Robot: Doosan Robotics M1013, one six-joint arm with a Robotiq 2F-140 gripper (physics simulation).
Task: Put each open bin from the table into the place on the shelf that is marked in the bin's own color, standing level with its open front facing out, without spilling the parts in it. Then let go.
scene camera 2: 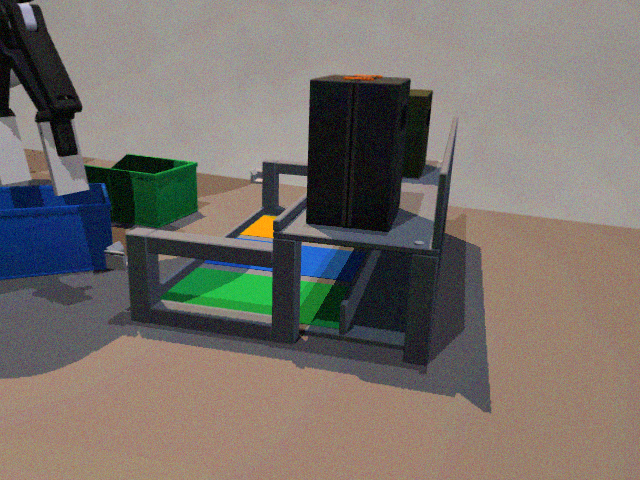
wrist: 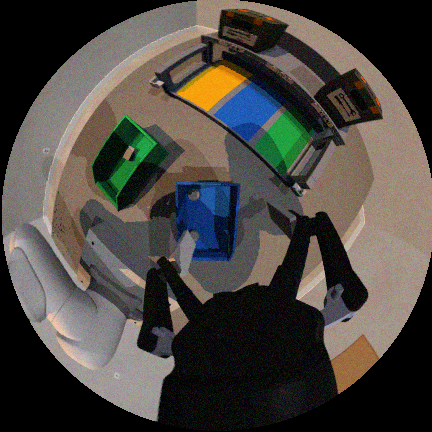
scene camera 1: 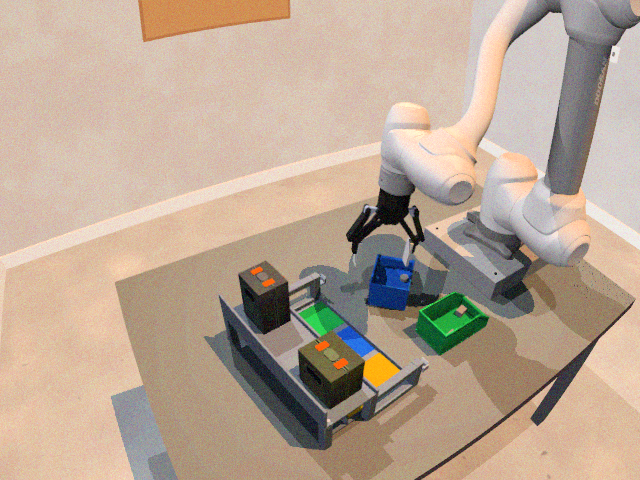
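Pixels of known places: gripper, fingertip midpoint: (scene camera 2: 42,186) (wrist: 228,224) (scene camera 1: 380,263); arm's base, origin of the base link: (wrist: 111,294) (scene camera 1: 499,235).
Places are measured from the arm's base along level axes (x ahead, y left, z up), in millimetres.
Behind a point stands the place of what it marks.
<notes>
The blue bin (scene camera 1: 388,295) {x 448, y -58, z -15 mm} (scene camera 2: 41,245) {x 423, y -139, z -26 mm} (wrist: 210,217) {x 391, y -110, z -57 mm} stands upright on the table, with two small round parts inside. My gripper (scene camera 1: 381,255) {x 419, y -122, z 33 mm} (wrist: 228,224) {x 419, y -122, z 33 mm} is open and empty above it; one finger is over the bin's rim, the other outside past the opposite side. The green bin (scene camera 1: 444,338) {x 463, y 145, z 2 mm} (scene camera 2: 168,198) {x 455, y 76, z -24 mm} (wrist: 116,177) {x 331, y 136, z -57 mm} stands upright beside it, holding a tan block (scene camera 1: 461,311) (wrist: 129,153). The grey shelf (scene camera 1: 324,432) {x 837, y 165, z 24 mm} (scene camera 2: 285,289) {x 709, y -212, z -8 mm} has bare green (scene camera 1: 317,317) {x 612, y -140, z -54 mm} (wrist: 285,142) {x 642, y -137, z -53 mm}, blue (scene camera 1: 355,341) {x 592, y -20, z -54 mm} (wrist: 247,110) {x 637, y -22, z -53 mm} and yellow (scene camera 1: 382,369) {x 602, y 86, z -53 mm} (wrist: 215,87) {x 643, y 74, z -53 mm} places on its lower level.
Two dark boxes, one (scene camera 1: 264,302) {x 780, y -99, z 136 mm} (scene camera 2: 354,155) {x 757, y -183, z 105 mm} near the green end and an olive one (scene camera 1: 330,366) {x 779, y 110, z 137 mm} (scene camera 2: 418,136) {x 794, y 41, z 91 mm} near the yellow end, stand on the shelf's upper level. Raised end frames flank the marked places. The robot's base (scene camera 1: 496,273) {x 172, y 100, z 7 mm} stands behind the bins.
</notes>
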